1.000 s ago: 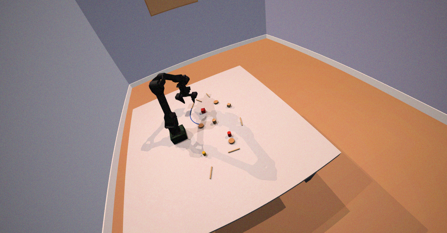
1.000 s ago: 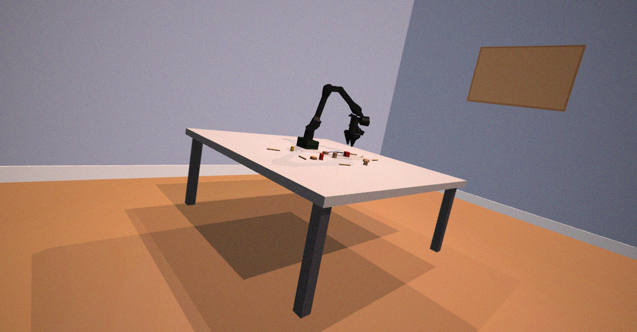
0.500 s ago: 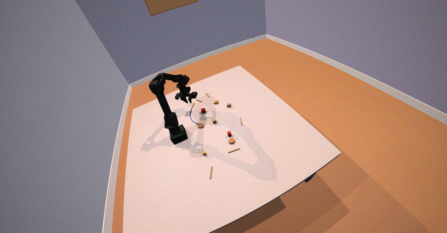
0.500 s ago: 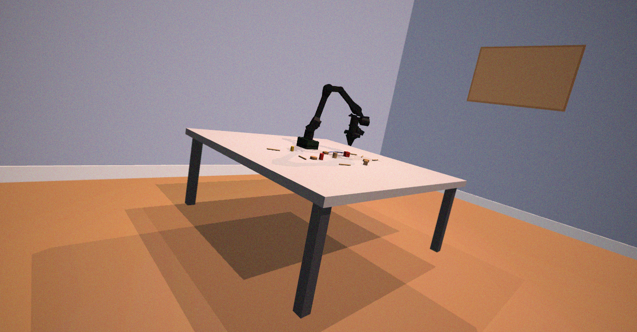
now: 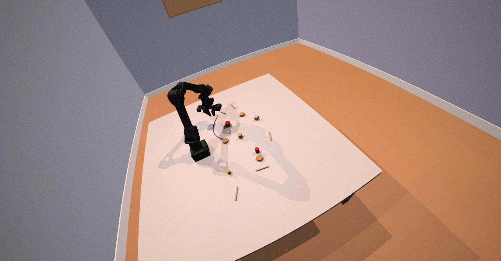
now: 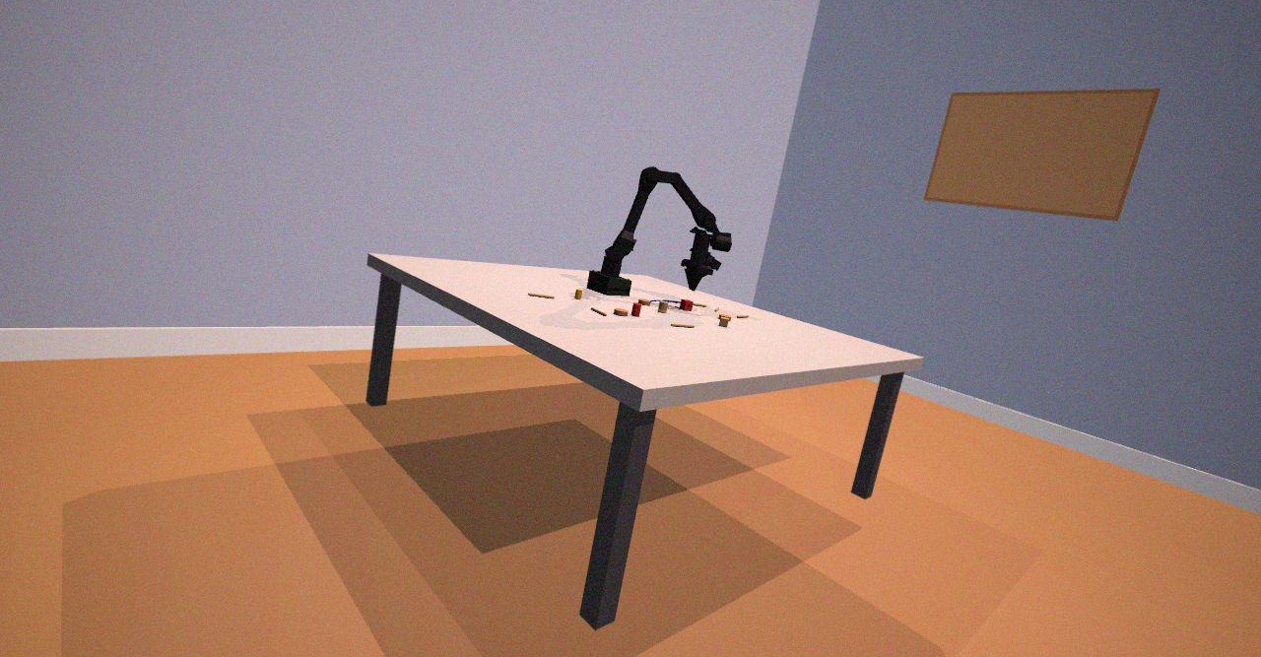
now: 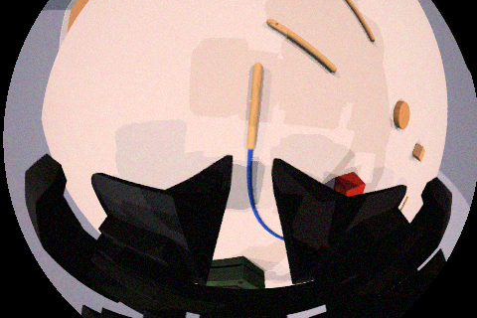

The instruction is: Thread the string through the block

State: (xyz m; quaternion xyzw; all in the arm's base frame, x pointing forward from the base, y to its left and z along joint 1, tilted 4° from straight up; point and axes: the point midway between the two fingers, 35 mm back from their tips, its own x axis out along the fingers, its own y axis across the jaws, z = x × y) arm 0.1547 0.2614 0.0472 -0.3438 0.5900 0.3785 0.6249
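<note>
My gripper tip is now 5 cm above the thin wooden stick, 1 cm to the right of it and 1 cm short of it. Round my gripper tip: round wooden button: 25 cm to the right, 5 cm below, 3 cm ahead; wooden cylinder: 27 cm to the right, 13 cm ahead, 4 cm below; red block: 11 cm to the right, 9 cm ahead, 4 cm below.
</note>
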